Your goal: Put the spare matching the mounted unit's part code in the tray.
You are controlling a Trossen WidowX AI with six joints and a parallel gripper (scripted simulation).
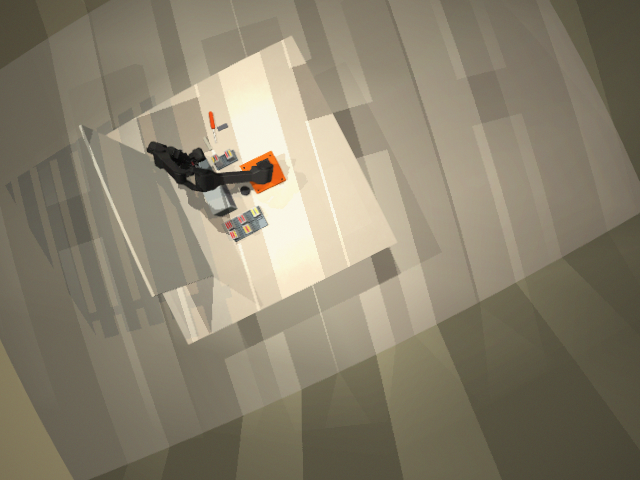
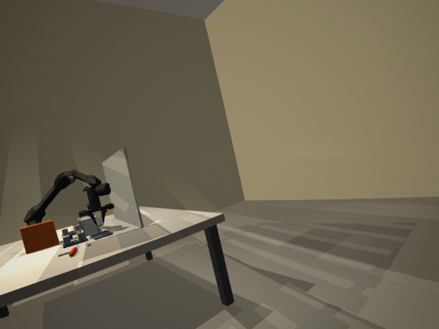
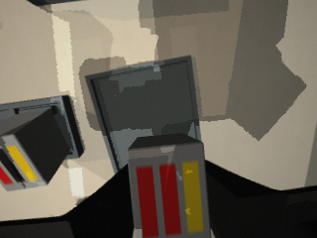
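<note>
Right now my gripper tip is 10 mm past the flat dark tray and 60 mm above it. Also, from my gripper tip: dark holder: 110 mm behind, 380 mm to the left, 50 mm below; grey mounted unit: 50 mm behind, 220 mm to the left, 10 mm below.
</note>
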